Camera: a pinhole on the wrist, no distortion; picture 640 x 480 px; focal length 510.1 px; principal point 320.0 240.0 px. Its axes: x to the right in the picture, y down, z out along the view. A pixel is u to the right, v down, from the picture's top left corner.
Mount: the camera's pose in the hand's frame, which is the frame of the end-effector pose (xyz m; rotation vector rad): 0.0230 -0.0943 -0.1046 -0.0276 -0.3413 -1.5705
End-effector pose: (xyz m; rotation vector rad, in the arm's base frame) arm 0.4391 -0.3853 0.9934 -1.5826 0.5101 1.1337
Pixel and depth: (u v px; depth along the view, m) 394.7 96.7 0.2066
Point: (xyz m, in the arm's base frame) 0.4301 -0.2963 1.0992
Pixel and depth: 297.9 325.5 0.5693
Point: 0.2103 0.0077 0.9674
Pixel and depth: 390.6 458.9 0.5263
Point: 0.3499 0.0789 0.9058
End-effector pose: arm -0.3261 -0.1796 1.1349 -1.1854 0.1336 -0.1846
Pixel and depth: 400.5 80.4 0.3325
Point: -0.4327 0.0110 1.2757
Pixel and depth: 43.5 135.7 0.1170
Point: -0.3495 -0.1885 1.1357
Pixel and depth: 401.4 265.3 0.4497
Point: -0.3057 0.1212 1.3183
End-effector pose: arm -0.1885 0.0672 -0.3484 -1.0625 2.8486 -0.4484
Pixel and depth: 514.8 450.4 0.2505
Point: -0.1334 -0.1152 -0.4767
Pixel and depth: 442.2 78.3 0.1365
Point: -0.0889 0.0237 -0.3456
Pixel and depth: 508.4 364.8 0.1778
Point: -0.1223 -0.0569 -0.3977
